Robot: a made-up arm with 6 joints.
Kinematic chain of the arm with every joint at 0, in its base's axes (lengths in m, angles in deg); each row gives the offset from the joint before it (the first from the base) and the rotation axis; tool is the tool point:
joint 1: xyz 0 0 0.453 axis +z
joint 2: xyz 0 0 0 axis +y
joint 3: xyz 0 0 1.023 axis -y
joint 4: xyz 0 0 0 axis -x
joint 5: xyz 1.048 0 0 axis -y
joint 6: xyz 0 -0.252 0 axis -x
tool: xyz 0 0 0
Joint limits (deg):
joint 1: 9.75..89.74
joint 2: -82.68..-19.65
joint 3: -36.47..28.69
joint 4: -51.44..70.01
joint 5: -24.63..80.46
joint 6: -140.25..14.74
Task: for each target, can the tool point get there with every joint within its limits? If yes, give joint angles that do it. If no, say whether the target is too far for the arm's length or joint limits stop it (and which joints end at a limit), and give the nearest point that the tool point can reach.
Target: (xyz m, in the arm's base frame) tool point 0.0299 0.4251 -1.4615
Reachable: no: joint limits stop it (at a limit: joint 1, joint 2, joint 3, joint 4) | nearest point 0.1598 0.6014 0.9245 | short by 2.396 m
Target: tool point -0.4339 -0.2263 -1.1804
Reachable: no: joint limits stop it (at a limit: joint 1, joint 2, joint 3, joint 4) | nearest point 0.1598 0.6014 0.9245 | short by 2.338 m
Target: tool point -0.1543 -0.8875 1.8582
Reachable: yes | joints 65.71 -69.72 21.78 -27.06 54.72 -15.32
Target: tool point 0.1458 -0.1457 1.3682
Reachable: yes | joints 39.38 -64.63 -29.89 -35.51 20.85 -100.09
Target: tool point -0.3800 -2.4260 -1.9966
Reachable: no: too far | nearest point -0.2506 -1.5999 1.4730 | short by 3.569 m
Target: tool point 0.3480 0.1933 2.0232
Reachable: yes | joints 67.94 -28.83 9.41 7.35 7.34 -33.84
